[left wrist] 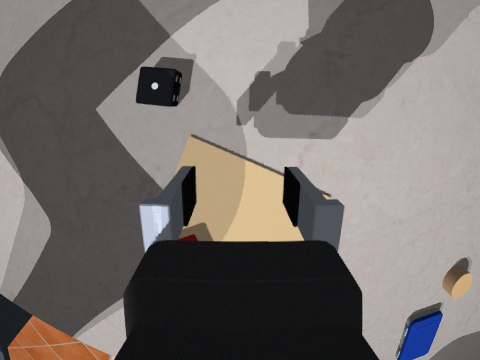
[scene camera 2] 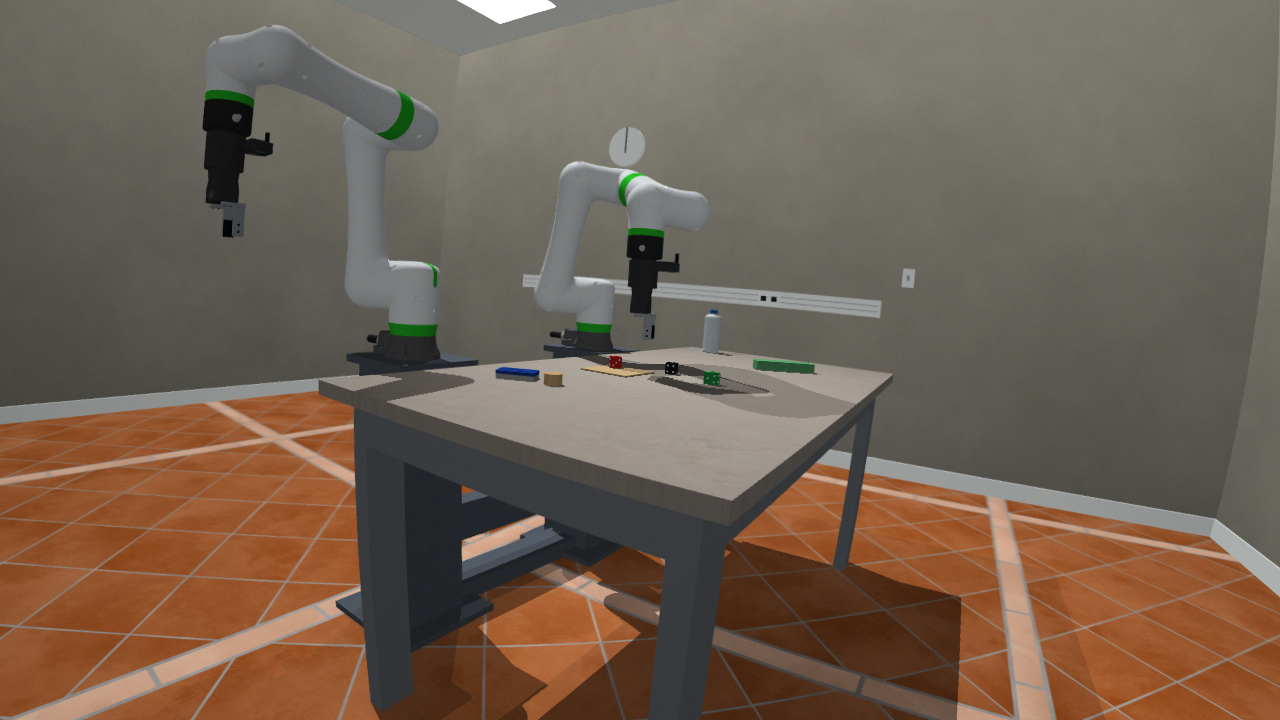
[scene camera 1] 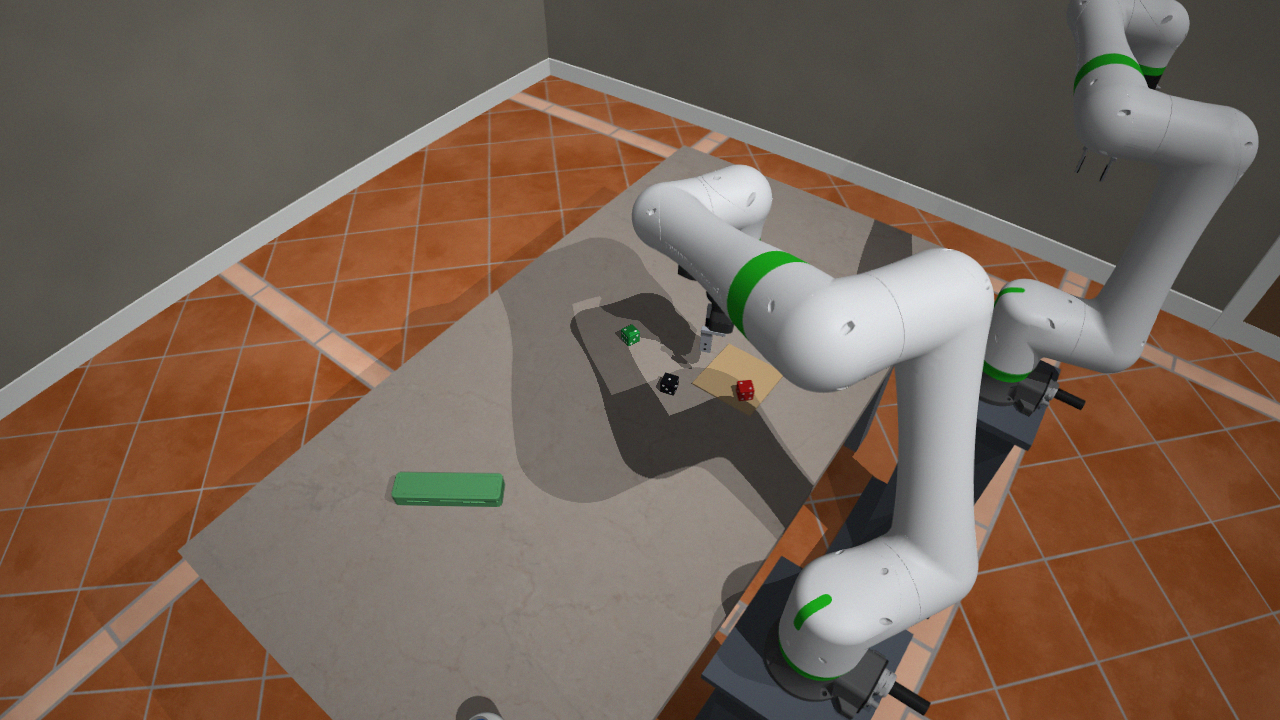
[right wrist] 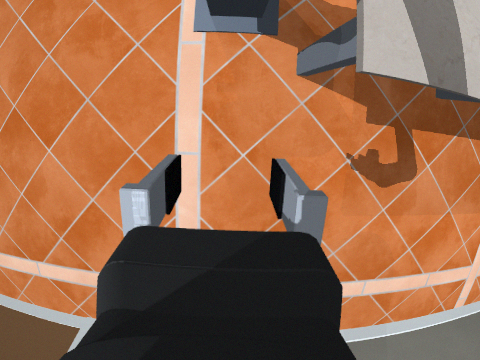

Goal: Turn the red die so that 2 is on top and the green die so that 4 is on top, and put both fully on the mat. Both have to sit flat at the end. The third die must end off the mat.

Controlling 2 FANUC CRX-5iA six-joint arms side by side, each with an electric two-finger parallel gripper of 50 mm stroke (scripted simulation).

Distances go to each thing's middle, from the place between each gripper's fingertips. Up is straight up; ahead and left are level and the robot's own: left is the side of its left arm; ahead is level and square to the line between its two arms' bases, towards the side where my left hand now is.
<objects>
I see the tan mat (scene camera 1: 719, 379) 110 mm below my left hand (scene camera 2: 648, 339), 70 mm behind it and 30 mm to the right of it. Also, from my left hand: green box (scene camera 1: 410, 488): 540 mm to the left, 180 mm ahead, 100 mm below.
Right now the tan mat is 830 mm to the left of my right hand (scene camera 2: 232, 236), 390 mm ahead of it and 290 mm below it.
</objects>
